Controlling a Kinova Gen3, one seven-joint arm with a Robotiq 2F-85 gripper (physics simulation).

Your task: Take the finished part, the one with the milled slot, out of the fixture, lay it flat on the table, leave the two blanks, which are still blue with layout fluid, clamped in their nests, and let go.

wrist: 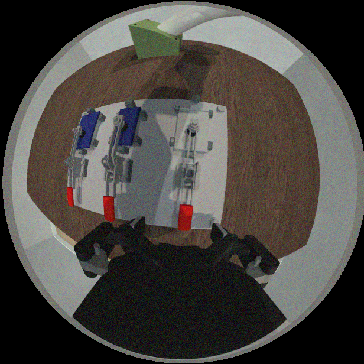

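The finished part (202,134) is a pale, flat plate in the right-hand nest of the white fixture plate (216,170), between small grey posts. Its slot cannot be made out clearly. The arm of a toggle clamp (189,172) reaches over it, and its red handle (185,218) points towards my gripper. Two blue blanks (89,131) (129,127) sit in the left and middle nests, each with a clamp arm over it. My gripper (178,227) is open and empty, with its fingertips apart at the near edge of the fixture, on either side of the right red handle in view.
Red handles (70,196) (109,208) of the other two clamps point to the near side. A green block (156,44) with a pale, curved arm-like shape (200,19) stands at the far edge of the brown wooden table (270,150), which extends right of the fixture.
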